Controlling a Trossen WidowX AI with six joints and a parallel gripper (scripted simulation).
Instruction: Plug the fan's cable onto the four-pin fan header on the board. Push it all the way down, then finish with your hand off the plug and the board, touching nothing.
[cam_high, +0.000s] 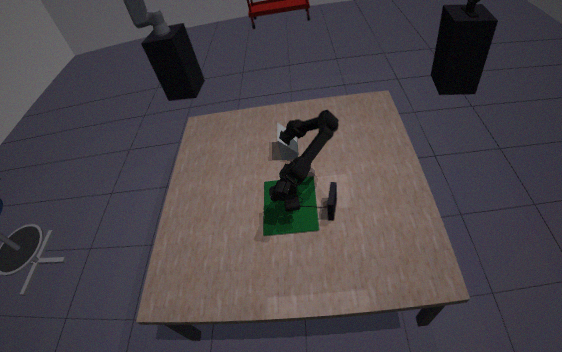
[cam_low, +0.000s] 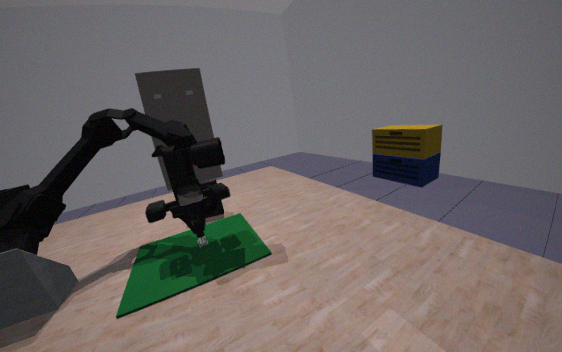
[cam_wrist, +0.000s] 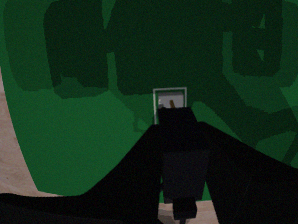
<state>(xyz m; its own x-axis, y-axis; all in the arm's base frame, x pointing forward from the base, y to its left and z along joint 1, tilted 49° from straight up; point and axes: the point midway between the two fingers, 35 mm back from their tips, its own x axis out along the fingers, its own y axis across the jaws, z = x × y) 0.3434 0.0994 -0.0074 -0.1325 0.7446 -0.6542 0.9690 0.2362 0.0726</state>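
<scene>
Right now the green board is 5 cm below my gripper tip, 2 cm to the right of it and 2 cm behind it. Round my gripper tip: black fan: 16 cm to the left, 2 cm above, 1 cm ahead; black plug: 1 cm to the left, 1 cm above.
</scene>
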